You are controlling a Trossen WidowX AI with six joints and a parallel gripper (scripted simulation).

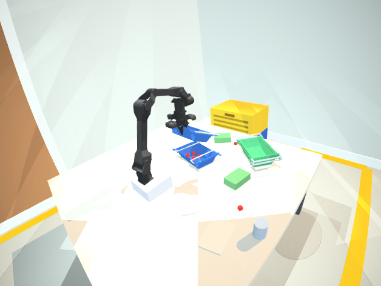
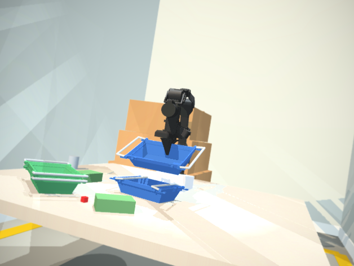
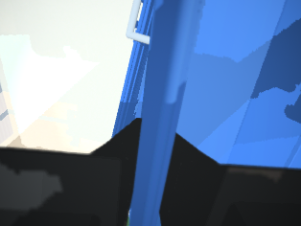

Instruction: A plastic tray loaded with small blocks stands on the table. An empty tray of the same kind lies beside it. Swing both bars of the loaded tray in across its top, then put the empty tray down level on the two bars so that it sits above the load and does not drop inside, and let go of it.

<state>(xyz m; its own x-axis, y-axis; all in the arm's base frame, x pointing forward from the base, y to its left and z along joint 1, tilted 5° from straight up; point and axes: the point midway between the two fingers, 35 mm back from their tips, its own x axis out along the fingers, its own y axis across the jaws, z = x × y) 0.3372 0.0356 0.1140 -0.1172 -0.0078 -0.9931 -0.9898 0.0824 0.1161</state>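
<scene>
Right now my gripper tip is 7 cm short of the blue tray and 1 cm to the left of it. The rest, counted from my gripper tip: pale cylinder (24 cm behind, 62 cm to the right, 14 cm below).
</scene>
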